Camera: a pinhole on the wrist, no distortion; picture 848 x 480 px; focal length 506.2 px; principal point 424.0 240.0 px. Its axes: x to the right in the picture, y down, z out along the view. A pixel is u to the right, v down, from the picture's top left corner.
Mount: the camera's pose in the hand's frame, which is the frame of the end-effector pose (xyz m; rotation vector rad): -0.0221 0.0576 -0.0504 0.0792 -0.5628 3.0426
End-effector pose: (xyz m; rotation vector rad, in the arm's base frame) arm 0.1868 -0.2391 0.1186 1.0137 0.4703 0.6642
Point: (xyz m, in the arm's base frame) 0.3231 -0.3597 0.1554
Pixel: 377 274
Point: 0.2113 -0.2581 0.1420
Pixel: 317 312
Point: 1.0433 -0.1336 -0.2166
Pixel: outside the picture
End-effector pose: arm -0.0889 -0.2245 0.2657 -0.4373 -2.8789 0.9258
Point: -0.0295 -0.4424 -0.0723
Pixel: 575 72
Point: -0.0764 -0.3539 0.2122
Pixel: 509 391
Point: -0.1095 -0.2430 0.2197
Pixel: 281 278
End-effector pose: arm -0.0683 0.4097 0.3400 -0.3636 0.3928 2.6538
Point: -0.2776 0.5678 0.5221
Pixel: 122 138
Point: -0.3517 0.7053 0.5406
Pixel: 68 215
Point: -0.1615 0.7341 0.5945
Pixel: 285 317
